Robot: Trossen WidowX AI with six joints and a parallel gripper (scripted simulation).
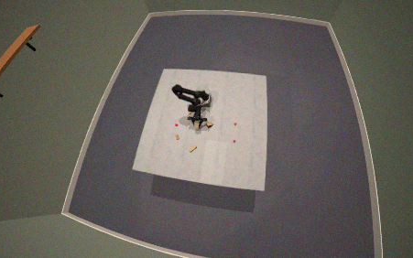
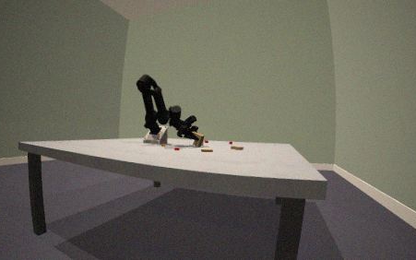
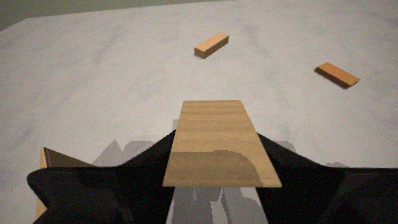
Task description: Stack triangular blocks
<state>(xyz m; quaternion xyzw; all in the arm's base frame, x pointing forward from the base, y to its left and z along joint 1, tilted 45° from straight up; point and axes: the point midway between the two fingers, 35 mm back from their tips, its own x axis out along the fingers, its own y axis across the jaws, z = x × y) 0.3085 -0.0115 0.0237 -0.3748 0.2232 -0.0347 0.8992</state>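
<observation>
Right now my gripper tip is 16 cm past the orange piece, 12 cm to the left of it and 4 cm above it.
</observation>
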